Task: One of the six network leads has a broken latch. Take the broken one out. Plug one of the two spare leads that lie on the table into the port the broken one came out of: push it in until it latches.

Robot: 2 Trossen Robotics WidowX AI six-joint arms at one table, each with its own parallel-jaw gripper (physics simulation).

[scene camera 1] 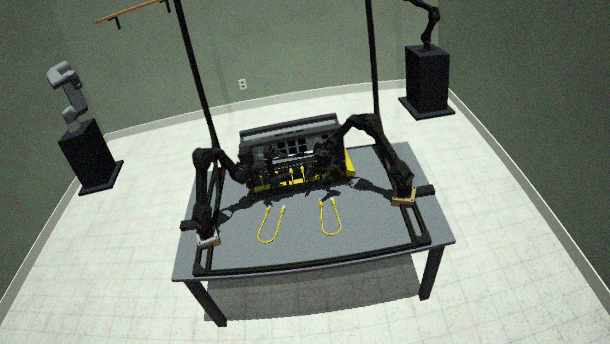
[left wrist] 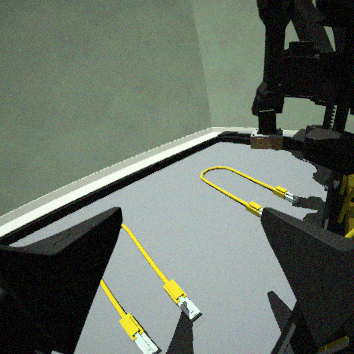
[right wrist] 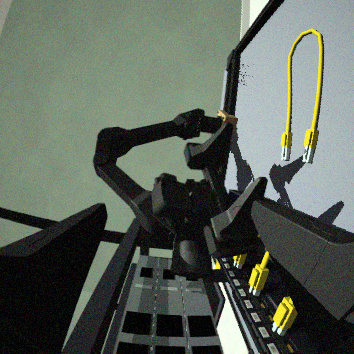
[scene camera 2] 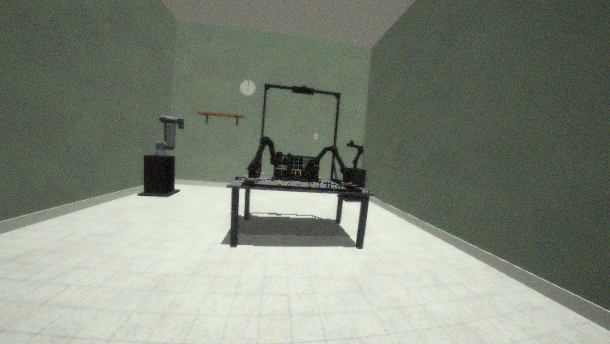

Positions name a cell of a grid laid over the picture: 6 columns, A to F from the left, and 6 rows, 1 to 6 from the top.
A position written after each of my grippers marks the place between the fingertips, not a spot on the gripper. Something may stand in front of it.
My right gripper (scene camera 1: C3) is open, with nothing in its grasp. I also see my left gripper (scene camera 1: D4) and a rack box (right wrist: C6).
My left gripper is seen too in the left wrist view (left wrist: D4) and in the right wrist view (right wrist: E3). My right gripper shows as well in the left wrist view (left wrist: F2) and in the right wrist view (right wrist: D4).
